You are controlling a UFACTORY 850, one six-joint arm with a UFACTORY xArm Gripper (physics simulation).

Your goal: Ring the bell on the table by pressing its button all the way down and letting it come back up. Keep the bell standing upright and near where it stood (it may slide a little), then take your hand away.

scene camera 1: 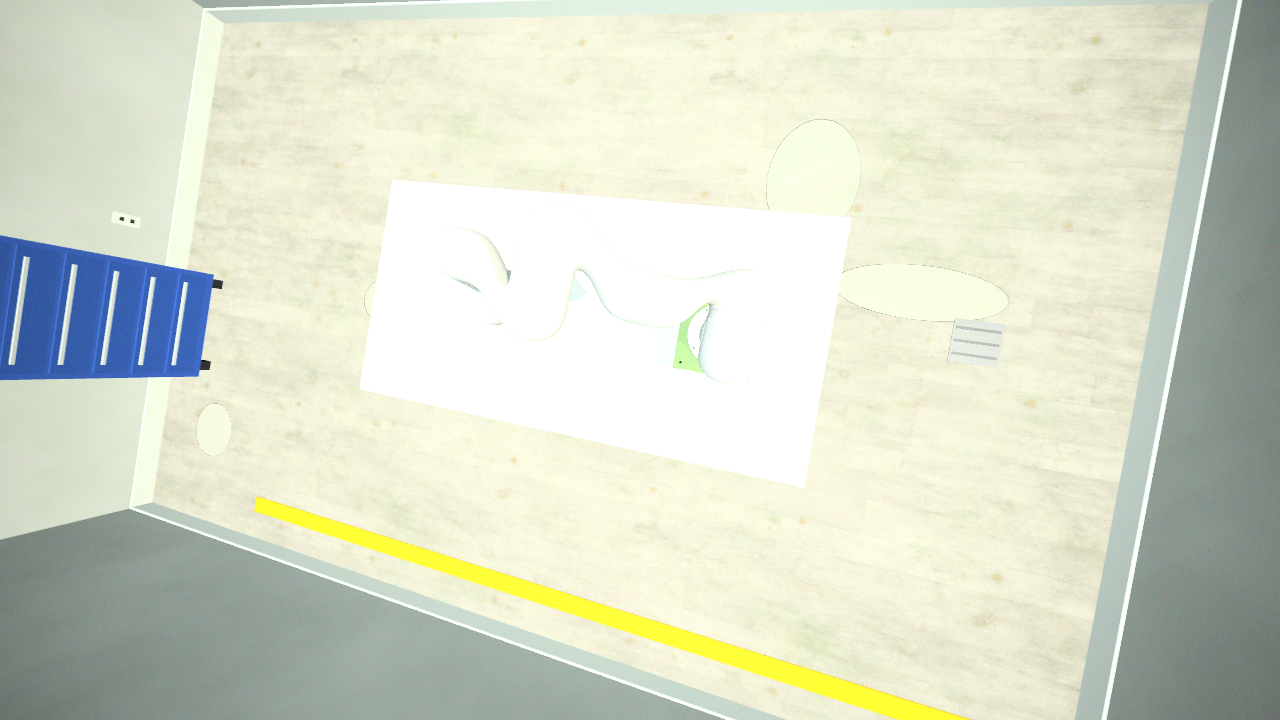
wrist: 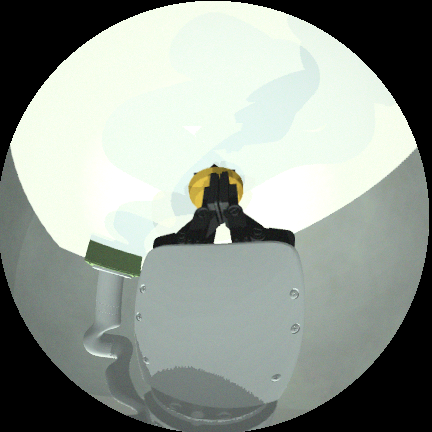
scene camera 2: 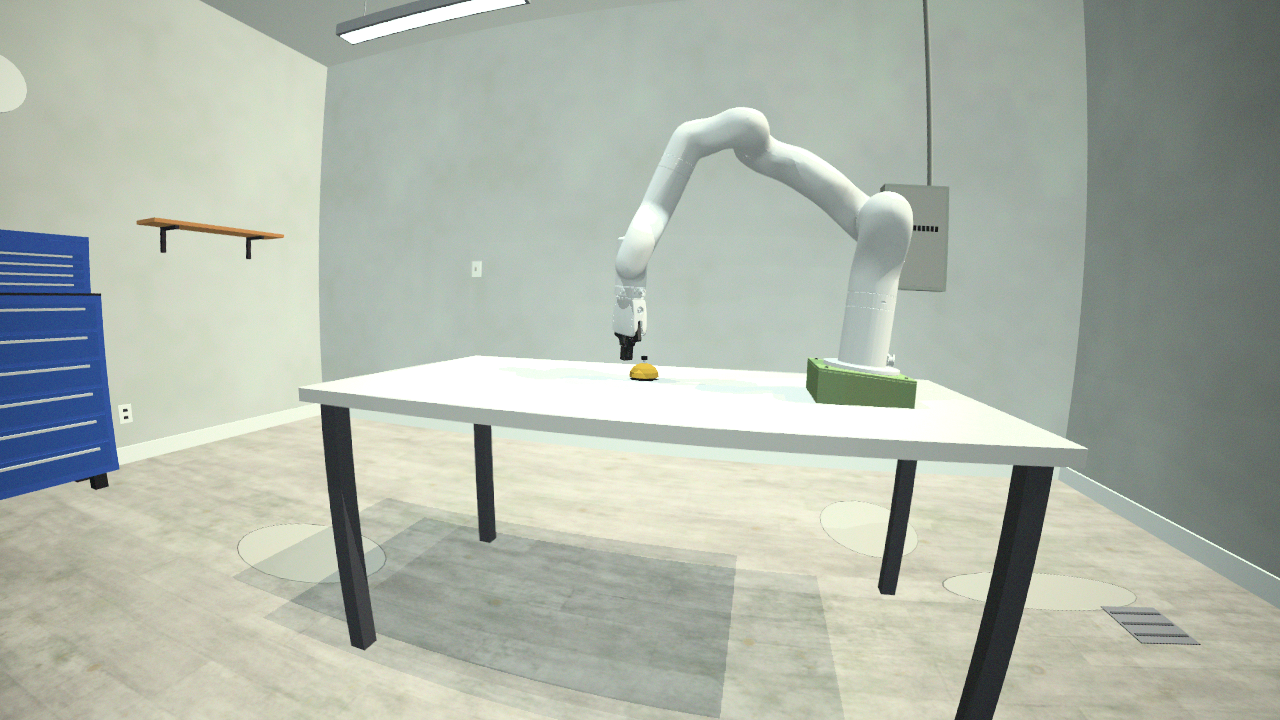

In view: my gripper [scene camera 2: 626,359] and a bell [wrist: 199,179].
My gripper shows as well in the wrist view [wrist: 221,182].
